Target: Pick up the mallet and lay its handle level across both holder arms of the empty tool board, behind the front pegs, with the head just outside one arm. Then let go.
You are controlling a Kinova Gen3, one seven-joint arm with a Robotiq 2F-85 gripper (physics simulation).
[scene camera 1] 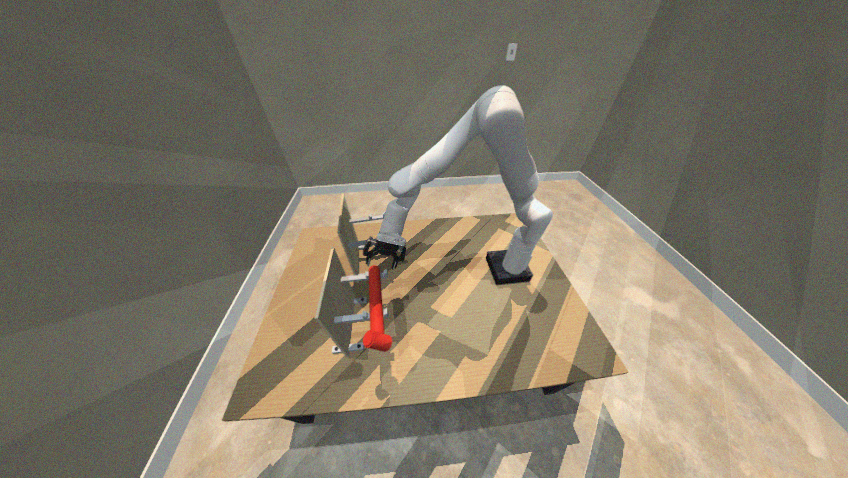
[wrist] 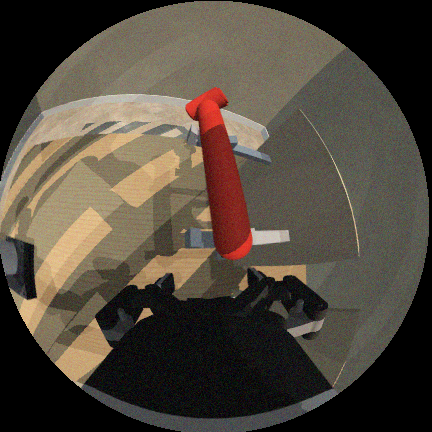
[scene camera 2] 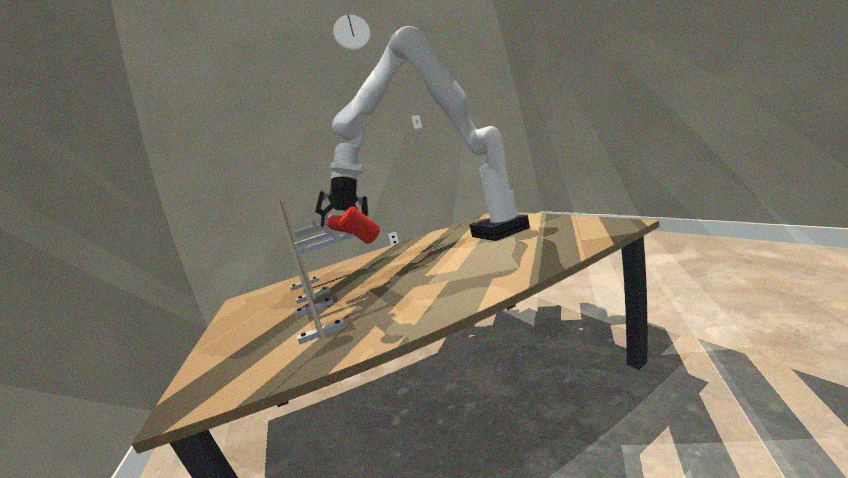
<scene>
My gripper is open and holds nothing. Also in view: a red mallet.
My gripper also shows in the wrist view.
</scene>
